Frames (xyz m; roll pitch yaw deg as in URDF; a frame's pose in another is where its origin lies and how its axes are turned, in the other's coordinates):
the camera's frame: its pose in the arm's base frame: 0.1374 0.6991 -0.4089 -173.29 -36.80 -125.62
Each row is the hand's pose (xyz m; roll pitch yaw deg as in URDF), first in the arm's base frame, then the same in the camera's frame.
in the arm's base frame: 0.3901 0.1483 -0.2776 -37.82 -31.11 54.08
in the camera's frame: 0.3193 -0.5139 0.1359 159.97 66.88 -163.31
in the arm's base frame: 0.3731 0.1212 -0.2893 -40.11 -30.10 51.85
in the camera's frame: 0.3379 -0.5125 0.1644 159.91 65.31 -159.64
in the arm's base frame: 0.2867 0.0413 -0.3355 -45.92 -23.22 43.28
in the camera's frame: 0.4025 -0.4765 0.2670 158.30 56.03 -150.43
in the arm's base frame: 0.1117 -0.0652 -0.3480 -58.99 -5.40 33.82
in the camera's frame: 0.5460 -0.3825 0.3797 144.20 36.05 -148.59
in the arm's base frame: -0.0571 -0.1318 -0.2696 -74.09 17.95 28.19
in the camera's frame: 0.7150 -0.2814 0.3965 128.00 12.34 -152.71
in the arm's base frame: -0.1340 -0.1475 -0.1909 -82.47 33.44 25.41
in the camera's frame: 0.8082 -0.2317 0.3619 120.54 -2.93 -156.33
